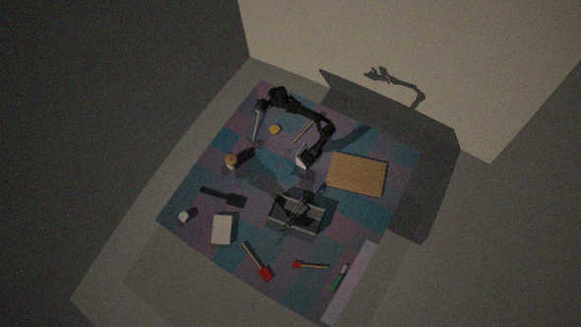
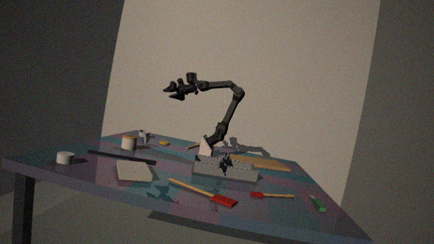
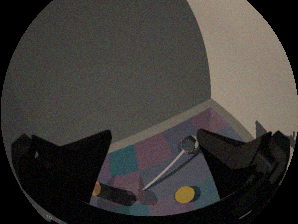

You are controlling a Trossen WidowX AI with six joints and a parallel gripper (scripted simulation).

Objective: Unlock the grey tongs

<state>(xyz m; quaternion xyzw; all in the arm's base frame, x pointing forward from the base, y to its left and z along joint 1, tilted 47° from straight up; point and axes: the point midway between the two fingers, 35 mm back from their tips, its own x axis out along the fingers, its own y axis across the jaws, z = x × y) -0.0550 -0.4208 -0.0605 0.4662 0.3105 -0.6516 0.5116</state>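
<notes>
Right now my gripper tip is 530 mm to the right of the grey roasting tin, 400 mm short of it and 310 mm above it. The rest, counted from my gripper tip: cork-topped jar 360 mm ahead, 300 mm below, 20 mm to the right; black bar 570 mm ahead, 330 mm below, 90 mm to the left; wooden board 680 mm to the left, 330 mm below, 40 mm behind.
</notes>
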